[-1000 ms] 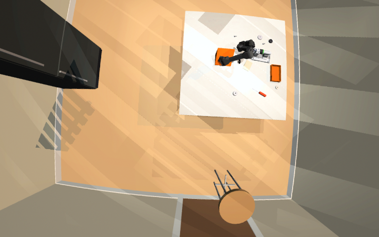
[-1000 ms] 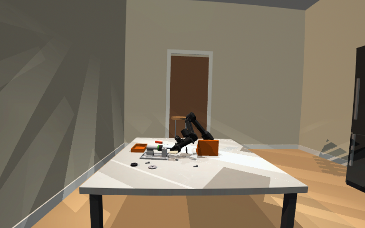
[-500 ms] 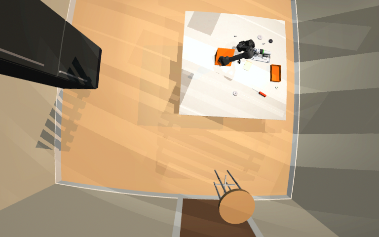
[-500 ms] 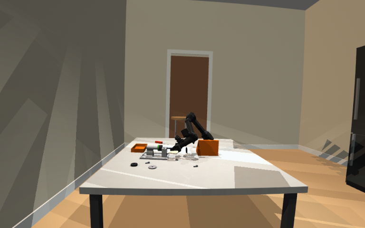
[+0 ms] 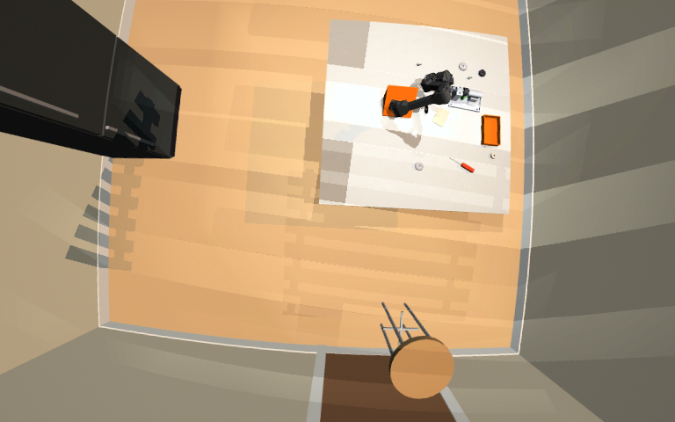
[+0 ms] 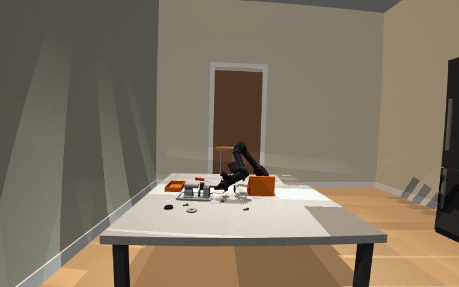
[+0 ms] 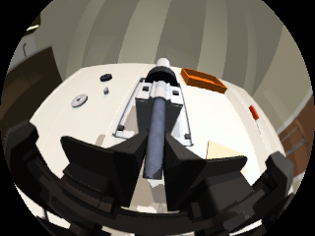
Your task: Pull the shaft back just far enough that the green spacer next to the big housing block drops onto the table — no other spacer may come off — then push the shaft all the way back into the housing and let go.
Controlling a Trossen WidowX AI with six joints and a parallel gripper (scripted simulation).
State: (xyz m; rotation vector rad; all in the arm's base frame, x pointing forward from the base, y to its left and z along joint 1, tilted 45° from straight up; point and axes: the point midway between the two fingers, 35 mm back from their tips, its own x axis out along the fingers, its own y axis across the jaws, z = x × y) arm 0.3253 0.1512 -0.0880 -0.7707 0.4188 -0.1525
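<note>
My gripper tip is 2 cm below the grey shaft and 2 cm short of it. From my gripper tip the other things lie so: green spacer 10 cm ahead, 3 cm below; then yellow note 16 cm to the right, 6 cm below, 2 cm behind; then dark ring 8 cm ahead, 2 cm above.
</note>
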